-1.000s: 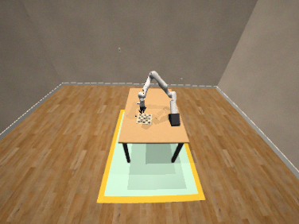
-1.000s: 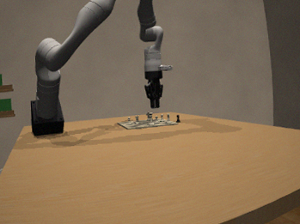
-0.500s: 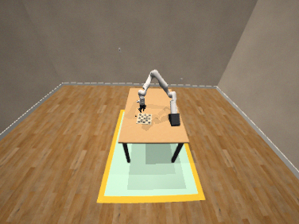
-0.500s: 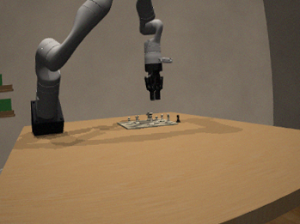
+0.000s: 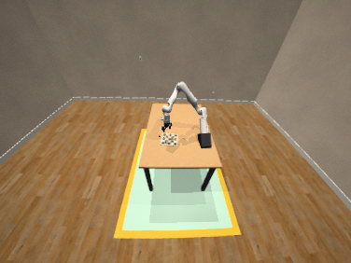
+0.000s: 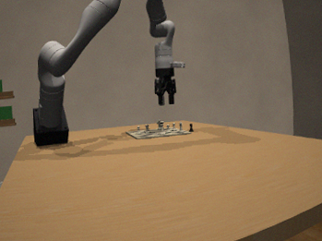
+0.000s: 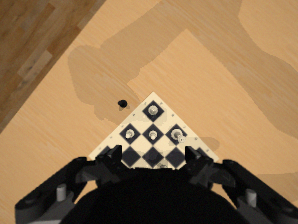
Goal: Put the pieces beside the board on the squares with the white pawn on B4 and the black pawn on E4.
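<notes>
Right now my hand is 11 cm above the black pawn, 10 cm short of it and 2 cm to the left of it. The rest, counted from my hand: chessboard 12 cm below, 4 cm to the left, 3 cm behind.
</notes>
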